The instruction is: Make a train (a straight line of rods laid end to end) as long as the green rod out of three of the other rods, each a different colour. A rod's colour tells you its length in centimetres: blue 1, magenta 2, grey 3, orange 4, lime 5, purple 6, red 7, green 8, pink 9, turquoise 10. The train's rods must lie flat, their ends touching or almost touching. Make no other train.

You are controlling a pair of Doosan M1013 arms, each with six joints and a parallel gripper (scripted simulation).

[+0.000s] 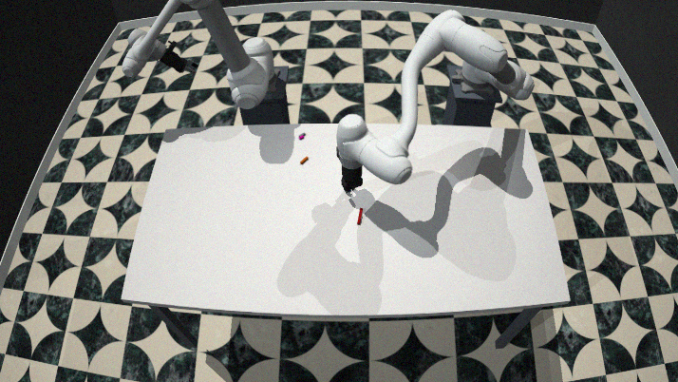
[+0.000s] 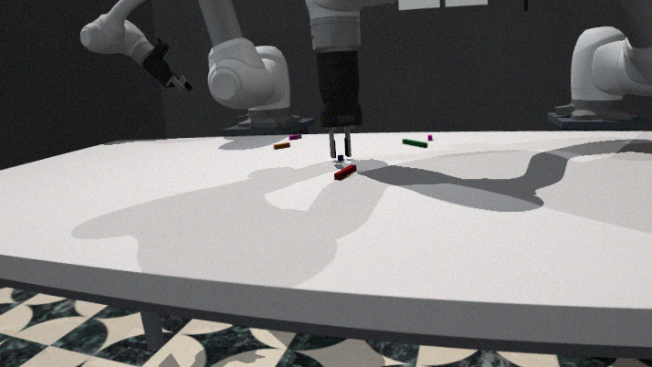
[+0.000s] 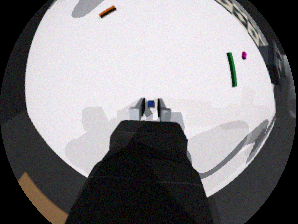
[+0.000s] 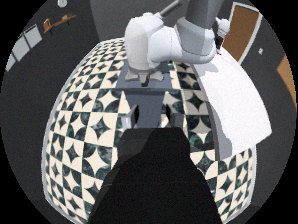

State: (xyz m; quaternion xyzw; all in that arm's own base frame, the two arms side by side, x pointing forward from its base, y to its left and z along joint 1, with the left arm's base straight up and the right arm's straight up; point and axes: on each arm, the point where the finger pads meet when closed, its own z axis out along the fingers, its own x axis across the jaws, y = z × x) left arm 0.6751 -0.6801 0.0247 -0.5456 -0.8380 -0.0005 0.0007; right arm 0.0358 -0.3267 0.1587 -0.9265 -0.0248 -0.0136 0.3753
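The blue rod lies 2 cm below my left hand. From my left hand the other things lie so: green rod 16 cm behind, 13 cm to the left, 2 cm below; then red rod 12 cm ahead, 4 cm to the left, 2 cm below; then orange rod 16 cm behind, 18 cm to the right, 2 cm below.
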